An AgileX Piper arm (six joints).
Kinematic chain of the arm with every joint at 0, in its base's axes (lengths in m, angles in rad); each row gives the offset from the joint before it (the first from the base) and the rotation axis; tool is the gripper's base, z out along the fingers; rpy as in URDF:
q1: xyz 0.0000 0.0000 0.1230 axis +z
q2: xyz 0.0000 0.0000 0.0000 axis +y
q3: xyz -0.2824 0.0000 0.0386 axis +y
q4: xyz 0.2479 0.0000 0.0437 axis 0.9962 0 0.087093
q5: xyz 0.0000 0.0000 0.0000 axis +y
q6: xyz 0.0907 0.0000 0.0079 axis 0.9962 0 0.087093
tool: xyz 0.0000 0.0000 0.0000 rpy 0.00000 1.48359 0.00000
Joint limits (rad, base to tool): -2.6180..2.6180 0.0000..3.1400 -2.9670..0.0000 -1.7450..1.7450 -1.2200..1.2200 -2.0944..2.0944
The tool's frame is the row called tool.
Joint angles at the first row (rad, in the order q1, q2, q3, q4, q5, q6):
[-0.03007, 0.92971, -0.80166, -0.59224, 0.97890, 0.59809]
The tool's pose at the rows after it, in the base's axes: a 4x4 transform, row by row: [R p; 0 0 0 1], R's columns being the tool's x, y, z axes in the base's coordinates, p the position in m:
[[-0.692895, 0.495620, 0.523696, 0.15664], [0.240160, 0.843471, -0.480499, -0.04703], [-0.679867, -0.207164, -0.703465, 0.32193], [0, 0, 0, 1]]
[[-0.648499, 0.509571, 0.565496, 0.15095], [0.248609, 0.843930, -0.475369, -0.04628], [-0.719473, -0.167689, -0.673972, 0.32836], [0, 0, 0, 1]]
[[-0.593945, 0.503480, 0.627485, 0.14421], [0.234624, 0.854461, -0.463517, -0.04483], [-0.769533, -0.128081, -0.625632, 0.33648], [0, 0, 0, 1]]
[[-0.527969, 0.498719, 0.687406, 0.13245], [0.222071, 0.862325, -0.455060, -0.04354], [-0.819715, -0.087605, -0.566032, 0.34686], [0, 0, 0, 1]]
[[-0.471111, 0.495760, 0.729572, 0.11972], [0.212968, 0.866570, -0.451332, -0.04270], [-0.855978, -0.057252, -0.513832, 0.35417], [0, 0, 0, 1]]
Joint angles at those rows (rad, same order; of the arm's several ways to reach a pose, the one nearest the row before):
[-0.03004, 0.91270, -0.80165, -0.59226, 0.98302, 0.60727]
[-0.03007, 0.87683, -0.80167, -0.59228, 0.96262, 0.62761]
[-0.03008, 0.83043, -0.79923, -0.59227, 0.92088, 0.63093]
[-0.03004, 0.76734, -0.79922, -0.59230, 0.89110, 0.63099]
[-0.02999, 0.70642, -0.79434, -0.59415, 0.87384, 0.63104]

